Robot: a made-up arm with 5 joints.
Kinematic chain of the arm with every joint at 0, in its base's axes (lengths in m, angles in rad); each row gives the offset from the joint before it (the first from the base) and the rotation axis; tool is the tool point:
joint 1: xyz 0 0 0.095 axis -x
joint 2: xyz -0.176 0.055 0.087 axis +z
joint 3: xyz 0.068 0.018 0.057 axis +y
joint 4: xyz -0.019 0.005 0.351 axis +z
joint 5: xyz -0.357 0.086 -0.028 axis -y
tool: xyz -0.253 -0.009 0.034
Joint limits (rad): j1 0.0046..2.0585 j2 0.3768..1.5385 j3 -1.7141..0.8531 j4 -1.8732..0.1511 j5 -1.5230..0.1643
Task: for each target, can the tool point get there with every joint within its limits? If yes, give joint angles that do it. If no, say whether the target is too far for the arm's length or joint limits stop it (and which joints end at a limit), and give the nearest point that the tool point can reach.
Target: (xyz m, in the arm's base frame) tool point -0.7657 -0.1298 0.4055
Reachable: yes | joints 0.7260 1.1516 -1.0596 -0.7412 -1.0064
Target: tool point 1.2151 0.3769 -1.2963
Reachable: no: too far | nearest point 0.2448 0.2001 -0.6435 | short by 1.183 m
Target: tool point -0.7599 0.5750 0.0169
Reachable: yes | joints 1.1044 0.6399 -0.8462 -1.4697 -0.6387
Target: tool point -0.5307 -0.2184 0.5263
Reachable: yes | joints 1.4848 1.3422 -1.3231 -0.2765 -0.8801
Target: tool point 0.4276 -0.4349 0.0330
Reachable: no: joint limits stop it (at a limit: joint 2, joint 3, joint 4, joint 5) | nearest point -0.1879 -0.5338 0.0189 | short by 0.624 m
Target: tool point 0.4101 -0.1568 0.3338
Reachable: no: joint limits stop it (at a limit: joint 1, joint 2, joint 4, joint 5) | nearest point -0.1927 -0.2916 0.5294 | short by 0.648 m
